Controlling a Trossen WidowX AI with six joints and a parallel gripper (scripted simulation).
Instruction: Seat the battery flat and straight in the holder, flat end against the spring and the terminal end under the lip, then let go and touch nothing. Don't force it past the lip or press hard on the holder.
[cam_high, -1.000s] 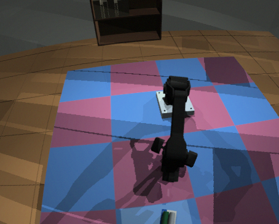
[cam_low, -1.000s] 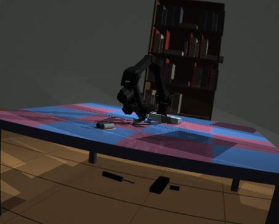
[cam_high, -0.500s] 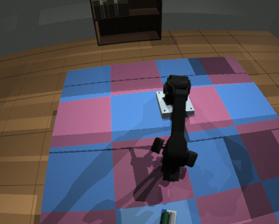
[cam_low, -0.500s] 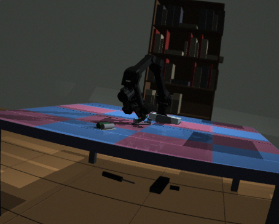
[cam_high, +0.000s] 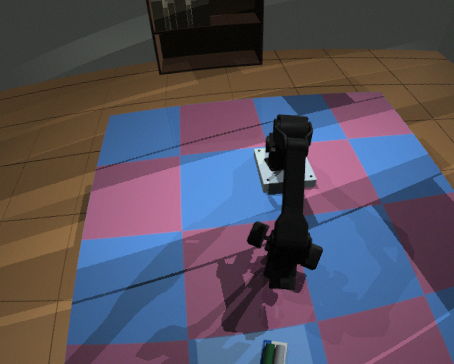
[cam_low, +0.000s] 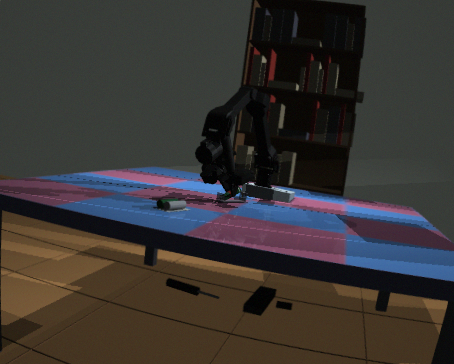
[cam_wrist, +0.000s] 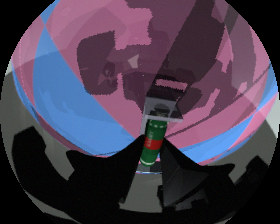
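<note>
My gripper tip is now 10 mm below the battery. Also, from my gripper tip: screwdriver: 330 mm ahead, 210 mm below, 50 mm to the right; then black box: 330 mm ahead, 210 mm below, 120 mm to the left; then white piece: 270 mm ahead, 140 mm to the right, 10 mm below.
</note>
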